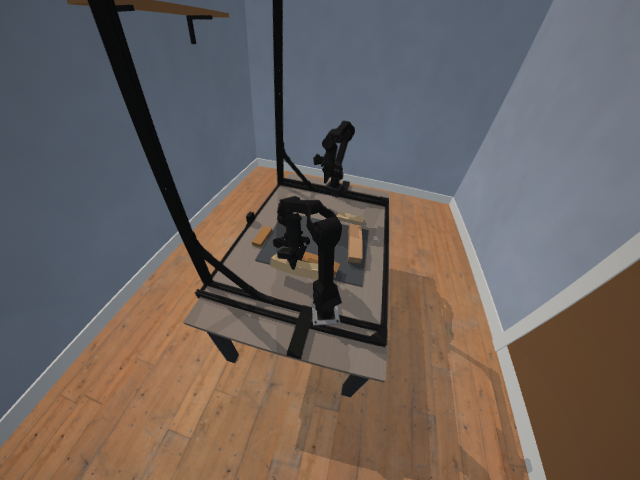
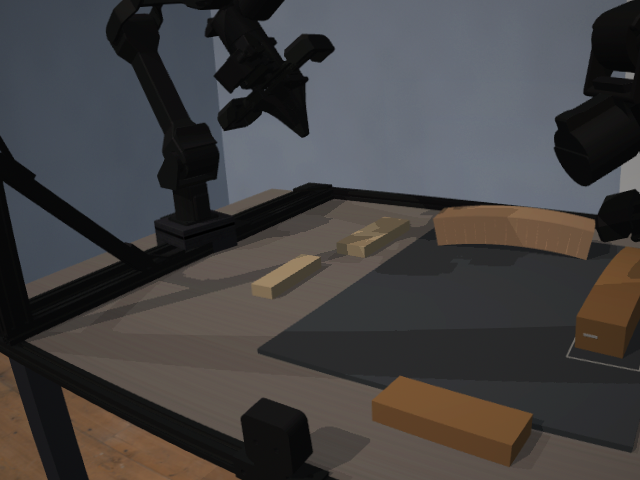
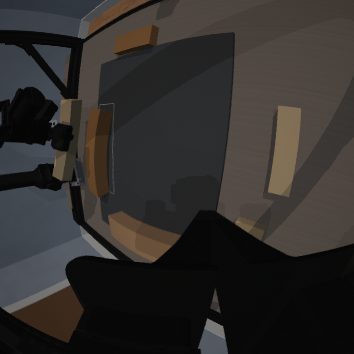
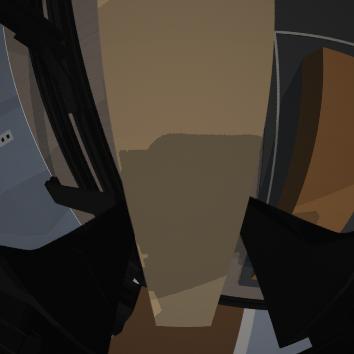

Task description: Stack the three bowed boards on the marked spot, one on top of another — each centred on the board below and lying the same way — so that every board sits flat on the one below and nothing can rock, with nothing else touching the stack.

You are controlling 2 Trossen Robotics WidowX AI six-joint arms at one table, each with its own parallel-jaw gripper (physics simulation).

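Pixels of known places: left gripper, fingertip midpoint: point(image 1: 324, 183) point(image 2: 305, 135) point(image 3: 205, 217); right gripper, fingertip midpoint: point(image 1: 296, 266) point(image 4: 185, 203); left arm's base at its link origin: point(image 1: 334, 185) point(image 2: 193, 218); right arm's base at its link origin: point(image 1: 325, 311).
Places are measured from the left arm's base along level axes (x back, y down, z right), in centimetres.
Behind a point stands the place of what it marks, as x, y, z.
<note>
A brown bowed board point(image 3: 98, 151) @(-62.6, 0.9, -16.0) point(image 4: 333, 140) @(-67.3, -0.1, -10.7) point(image 1: 311, 257) @(-64.8, -0.6, -16.9) lies on the marked spot, whose thin outline point(image 3: 113, 147) @(-60.9, 4.5, -14.7) point(image 4: 277, 105) @(-70.2, 4.5, -10.7) shows on the dark mat point(image 3: 168, 105) @(-46.2, 4.6, -0.4) point(image 2: 437, 324) @(-49.0, 4.6, -1.4). My right gripper point(image 1: 291, 259) @(-74.8, -3.6, -14.9) point(image 4: 185, 203) @(-74.8, -3.6, -14.9) is shut on a pale bowed board point(image 4: 186, 88) @(-74.9, -4.7, -9.0) point(image 3: 67, 116) @(-73.5, -4.3, -8.9) point(image 1: 304, 272) @(-76.7, -4.8, -19.7). It holds the board beside the brown one, parallel to it, toward the table's front edge. A tan bowed board point(image 1: 355, 244) @(-47.0, -0.9, -31.4) point(image 2: 499, 226) @(-41.9, 0.6, -26.5) point(image 3: 140, 235) @(-41.4, -0.8, -26.7) lies on the mat's far side. My left gripper point(image 1: 327, 178) @(-26.1, -14.9, -3.6) point(image 2: 300, 129) @(-26.1, -14.9, -3.6) is shut and empty, high at the back.
A brown block point(image 1: 262, 235) @(-61.6, 3.0, 12.6) point(image 2: 451, 419) @(-62.3, 3.0, 14.3) point(image 3: 135, 38) @(-59.3, 3.0, 13.0) lies off the mat. A pale block point(image 2: 285, 276) @(-25.8, 3.5, 1.6) point(image 3: 284, 151) @(-24.1, 3.5, -0.3) and a second pale block point(image 2: 372, 236) @(-24.0, 3.4, -17.9) point(image 1: 349, 218) @(-23.9, 3.4, -20.4) lie near the left arm's base. A black frame point(image 1: 385, 267) @(-49.6, 3.3, -48.4) rims the table.
</note>
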